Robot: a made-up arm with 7 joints.
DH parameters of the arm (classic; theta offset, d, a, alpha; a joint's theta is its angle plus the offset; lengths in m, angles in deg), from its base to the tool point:
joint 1: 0 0.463 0 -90
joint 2: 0 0 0 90
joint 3: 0 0.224 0.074 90
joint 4: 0 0 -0.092 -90
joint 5: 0 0.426 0 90
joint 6: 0 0 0.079 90
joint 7: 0 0 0 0
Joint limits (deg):
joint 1: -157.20..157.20
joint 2: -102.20..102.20
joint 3: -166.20..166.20
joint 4: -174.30..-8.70
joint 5: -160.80..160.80
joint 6: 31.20..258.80
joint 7: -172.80..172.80
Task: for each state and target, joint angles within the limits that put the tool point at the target. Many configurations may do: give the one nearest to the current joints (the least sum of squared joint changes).
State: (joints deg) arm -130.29 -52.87 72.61 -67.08 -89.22 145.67 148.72
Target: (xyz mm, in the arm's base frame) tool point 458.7 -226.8 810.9
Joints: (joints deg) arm -128.95 -50.13 60.90 -90.03 -95.42 156.73 148.72
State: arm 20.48 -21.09 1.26 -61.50 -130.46 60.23 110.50
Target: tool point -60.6 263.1 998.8
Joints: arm 41.62 -58.83 27.99 -110.14 -125.44 54.52 110.50
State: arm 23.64 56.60 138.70 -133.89 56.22 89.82 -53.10
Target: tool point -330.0 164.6 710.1
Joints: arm 17.12 68.82 141.57 -148.48 56.04 86.67 -53.10
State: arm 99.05 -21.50 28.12 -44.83 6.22 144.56 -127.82
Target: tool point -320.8 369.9 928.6
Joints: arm 99.86 -4.83 29.85 -84.35 6.98 149.41 -127.82
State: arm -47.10 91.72 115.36 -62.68 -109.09 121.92 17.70
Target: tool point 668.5 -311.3 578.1
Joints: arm -45.68 91.75 115.07 -35.42 -105.27 99.62 17.70
